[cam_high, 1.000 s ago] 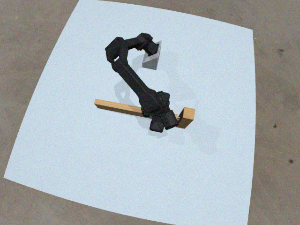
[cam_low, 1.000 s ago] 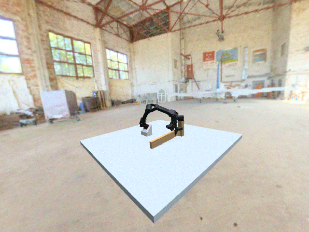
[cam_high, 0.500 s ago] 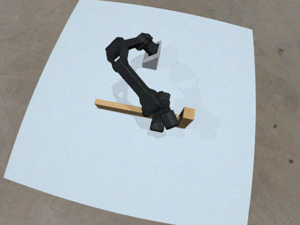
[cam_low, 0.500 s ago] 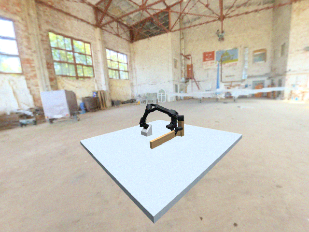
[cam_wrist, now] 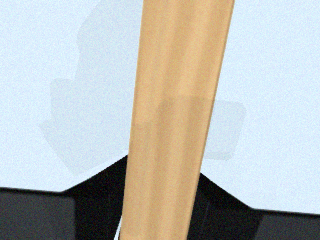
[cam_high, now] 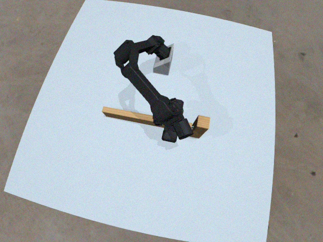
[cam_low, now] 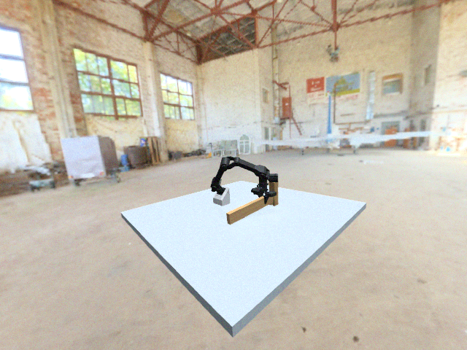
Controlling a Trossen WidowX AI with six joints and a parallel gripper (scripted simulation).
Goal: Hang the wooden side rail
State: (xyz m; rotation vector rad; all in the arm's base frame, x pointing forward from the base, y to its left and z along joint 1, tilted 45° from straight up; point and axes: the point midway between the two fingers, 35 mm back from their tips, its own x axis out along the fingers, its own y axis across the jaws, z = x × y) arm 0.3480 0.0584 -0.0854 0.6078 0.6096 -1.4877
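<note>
Now: gripper tip 120 mm to the right of the headboard post and 40 mm below it.
</note>
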